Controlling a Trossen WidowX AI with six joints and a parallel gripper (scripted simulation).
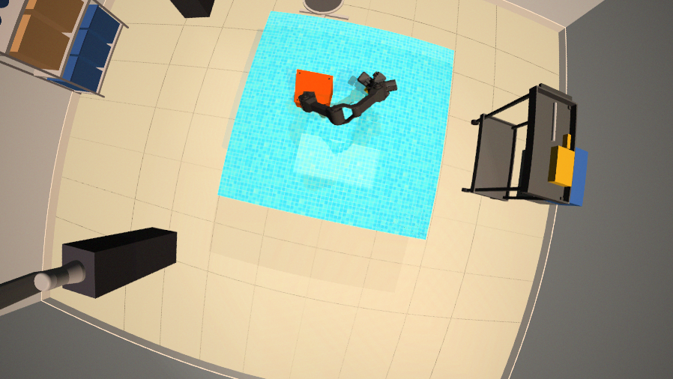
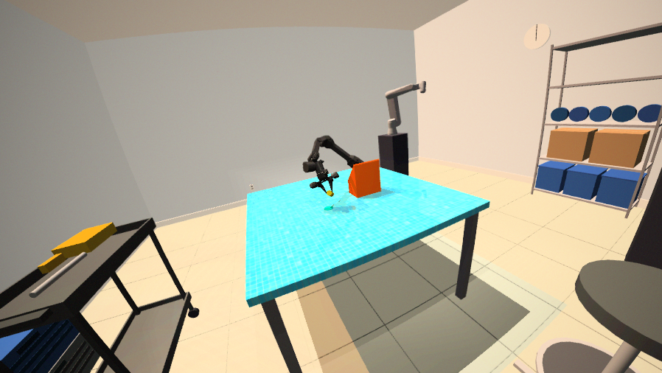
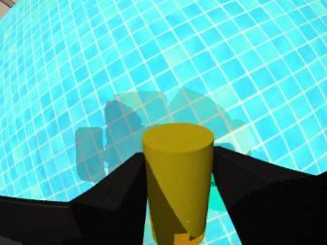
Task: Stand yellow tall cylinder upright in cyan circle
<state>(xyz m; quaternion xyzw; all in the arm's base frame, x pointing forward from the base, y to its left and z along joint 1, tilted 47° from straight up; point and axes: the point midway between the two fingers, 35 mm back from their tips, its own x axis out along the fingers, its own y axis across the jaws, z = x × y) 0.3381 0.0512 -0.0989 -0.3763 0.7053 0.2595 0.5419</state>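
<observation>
Now: gripper tip 11 cm above the cyan circle, 4 cm to the left of it and 1 cm short of it. The rest, counted from my gripper tip: yellow cylinder: 1 cm to the right, 1 cm below, 1 cm behind.
</observation>
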